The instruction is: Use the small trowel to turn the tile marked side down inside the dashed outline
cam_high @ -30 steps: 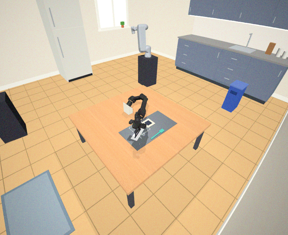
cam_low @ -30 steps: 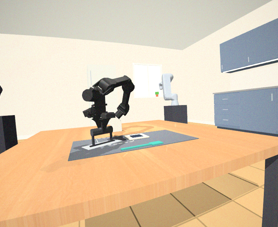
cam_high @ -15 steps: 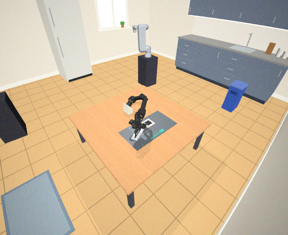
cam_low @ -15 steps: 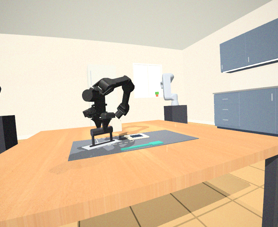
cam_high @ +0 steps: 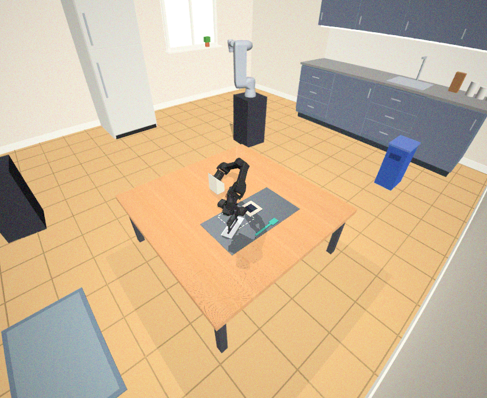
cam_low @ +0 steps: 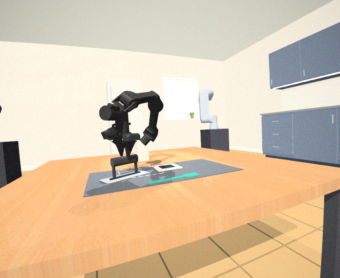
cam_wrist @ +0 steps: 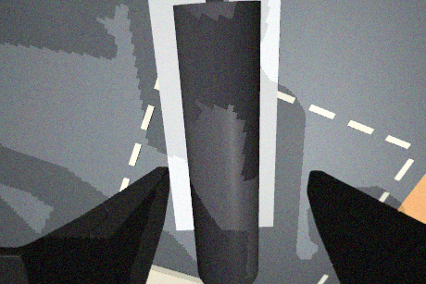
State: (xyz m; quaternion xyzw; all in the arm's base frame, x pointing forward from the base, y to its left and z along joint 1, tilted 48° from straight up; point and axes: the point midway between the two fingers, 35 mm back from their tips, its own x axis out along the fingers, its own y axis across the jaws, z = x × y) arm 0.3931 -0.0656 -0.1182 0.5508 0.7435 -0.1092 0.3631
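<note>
Right now the trowel is 5 cm below my gripper tip, 2 cm to the right of it and 2 cm ahead of it. From my gripper tip the other things lie so: teal tool (20 cm to the left, 14 cm ahead, 8 cm below); tile (20 cm to the left, 8 cm below, 6 cm behind); grey mat (16 cm to the left, 10 cm below, 1 cm ahead).
</note>
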